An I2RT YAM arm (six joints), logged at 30 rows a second.
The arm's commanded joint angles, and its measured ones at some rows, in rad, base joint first. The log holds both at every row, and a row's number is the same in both.
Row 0, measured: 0.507 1.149 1.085 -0.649 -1.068 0.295
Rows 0 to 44, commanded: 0.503 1.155 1.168 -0.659 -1.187 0.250; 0.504 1.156 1.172 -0.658 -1.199 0.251; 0.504 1.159 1.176 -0.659 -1.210 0.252; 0.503 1.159 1.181 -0.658 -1.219 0.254; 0.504 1.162 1.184 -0.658 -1.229 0.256; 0.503 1.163 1.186 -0.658 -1.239 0.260; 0.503 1.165 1.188 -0.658 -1.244 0.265; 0.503 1.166 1.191 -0.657 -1.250 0.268; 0.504 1.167 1.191 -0.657 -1.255 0.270; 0.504 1.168 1.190 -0.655 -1.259 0.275; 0.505 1.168 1.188 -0.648 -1.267 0.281; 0.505 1.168 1.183 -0.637 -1.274 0.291; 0.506 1.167 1.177 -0.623 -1.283 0.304; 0.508 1.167 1.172 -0.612 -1.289 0.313; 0.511 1.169 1.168 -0.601 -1.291 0.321; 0.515 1.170 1.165 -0.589 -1.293 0.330; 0.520 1.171 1.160 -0.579 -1.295 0.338; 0.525 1.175 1.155 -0.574 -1.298 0.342; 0.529 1.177 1.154 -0.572 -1.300 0.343; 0.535 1.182 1.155 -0.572 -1.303 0.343; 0.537 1.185 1.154 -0.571 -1.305 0.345; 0.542 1.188 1.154 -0.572 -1.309 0.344; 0.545 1.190 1.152 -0.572 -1.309 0.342; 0.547 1.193 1.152 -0.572 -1.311 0.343; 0.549 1.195 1.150 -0.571 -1.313 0.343; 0.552 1.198 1.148 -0.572 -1.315 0.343; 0.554 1.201 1.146 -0.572 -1.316 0.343; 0.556 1.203 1.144 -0.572 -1.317 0.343; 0.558 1.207 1.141 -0.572 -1.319 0.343; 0.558 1.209 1.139 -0.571 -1.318 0.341; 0.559 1.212 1.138 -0.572 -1.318 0.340; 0.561 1.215 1.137 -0.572 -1.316 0.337; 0.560 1.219 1.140 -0.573 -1.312 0.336; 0.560 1.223 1.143 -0.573 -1.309 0.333; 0.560 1.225 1.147 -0.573 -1.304 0.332; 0.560 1.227 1.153 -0.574 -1.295 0.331; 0.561 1.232 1.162 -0.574 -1.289 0.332; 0.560 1.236 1.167 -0.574 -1.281 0.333; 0.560 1.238 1.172 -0.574 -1.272 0.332; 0.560 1.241 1.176 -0.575 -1.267 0.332; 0.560 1.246 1.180 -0.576 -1.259 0.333; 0.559 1.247 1.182 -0.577 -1.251 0.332; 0.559 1.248 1.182 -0.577 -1.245 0.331; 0.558 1.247 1.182 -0.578 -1.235 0.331; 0.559 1.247 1.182 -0.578 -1.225 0.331
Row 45, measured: 0.543 1.245 1.133 -0.613 -1.250 0.342
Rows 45 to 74, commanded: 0.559 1.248 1.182 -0.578 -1.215 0.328; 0.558 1.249 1.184 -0.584 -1.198 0.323; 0.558 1.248 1.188 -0.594 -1.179 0.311; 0.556 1.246 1.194 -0.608 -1.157 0.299; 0.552 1.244 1.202 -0.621 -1.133 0.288; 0.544 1.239 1.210 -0.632 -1.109 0.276; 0.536 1.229 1.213 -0.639 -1.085 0.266; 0.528 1.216 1.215 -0.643 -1.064 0.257; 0.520 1.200 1.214 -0.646 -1.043 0.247; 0.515 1.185 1.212 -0.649 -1.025 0.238; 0.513 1.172 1.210 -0.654 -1.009 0.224; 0.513 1.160 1.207 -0.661 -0.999 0.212; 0.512 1.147 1.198 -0.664 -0.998 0.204; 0.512 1.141 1.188 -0.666 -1.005 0.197; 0.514 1.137 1.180 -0.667 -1.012 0.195; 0.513 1.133 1.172 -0.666 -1.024 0.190; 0.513 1.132 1.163 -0.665 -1.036 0.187; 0.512 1.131 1.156 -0.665 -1.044 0.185; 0.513 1.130 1.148 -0.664 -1.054 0.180; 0.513 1.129 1.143 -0.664 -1.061 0.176; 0.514 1.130 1.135 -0.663 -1.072 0.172; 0.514 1.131 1.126 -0.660 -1.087 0.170; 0.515 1.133 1.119 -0.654 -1.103 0.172; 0.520 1.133 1.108 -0.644 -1.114 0.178; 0.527 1.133 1.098 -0.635 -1.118 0.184; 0.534 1.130 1.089 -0.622 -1.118 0.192; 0.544 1.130 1.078 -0.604 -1.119 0.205; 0.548 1.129 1.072 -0.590 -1.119 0.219; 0.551 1.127 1.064 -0.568 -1.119 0.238; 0.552 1.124 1.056 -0.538 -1.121 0.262
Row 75, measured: 0.532 1.145 1.074 -0.647 -1.083 0.213
